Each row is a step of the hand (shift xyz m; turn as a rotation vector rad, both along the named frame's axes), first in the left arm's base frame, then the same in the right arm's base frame.
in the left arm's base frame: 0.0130 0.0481 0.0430 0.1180 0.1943 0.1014
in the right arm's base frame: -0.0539 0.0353 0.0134 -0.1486 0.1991 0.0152
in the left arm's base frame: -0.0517 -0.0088 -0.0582 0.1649 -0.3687 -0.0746
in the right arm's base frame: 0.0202 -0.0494 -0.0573 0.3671 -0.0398 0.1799
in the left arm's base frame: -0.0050 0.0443 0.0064 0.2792 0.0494 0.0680
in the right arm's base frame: -0.0367 0.0176 -0.0193 0.0365 0.2671 0.1110
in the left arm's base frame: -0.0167 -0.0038 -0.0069 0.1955 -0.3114 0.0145
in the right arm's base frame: 0.0001 -0.0164 -0.0085 0.2862 0.0154 0.2307
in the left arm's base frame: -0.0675 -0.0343 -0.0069 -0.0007 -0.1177 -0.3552
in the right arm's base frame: 0.0010 -0.0756 -0.0076 0.2935 -0.0599 -0.2242
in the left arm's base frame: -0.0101 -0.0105 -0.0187 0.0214 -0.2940 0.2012
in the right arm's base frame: 0.0144 -0.0140 -0.0125 0.0933 -0.1266 0.3204
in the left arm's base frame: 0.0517 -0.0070 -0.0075 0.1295 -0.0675 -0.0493
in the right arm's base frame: 0.0300 0.0414 0.0128 0.1281 0.0789 0.0335
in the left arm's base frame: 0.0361 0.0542 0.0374 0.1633 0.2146 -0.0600
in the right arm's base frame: -0.0456 0.0583 0.0125 -0.0484 0.2481 -0.1116
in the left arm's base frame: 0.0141 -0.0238 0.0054 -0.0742 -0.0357 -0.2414
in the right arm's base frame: 0.0190 0.0005 0.0208 0.1392 -0.0828 -0.1970
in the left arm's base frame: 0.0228 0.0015 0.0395 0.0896 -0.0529 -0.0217
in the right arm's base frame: -0.0155 0.0206 0.0376 0.0856 0.0515 0.0364
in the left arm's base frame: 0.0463 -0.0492 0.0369 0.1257 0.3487 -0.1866
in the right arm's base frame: 0.0307 0.0159 0.0688 -0.0813 0.2815 -0.2938
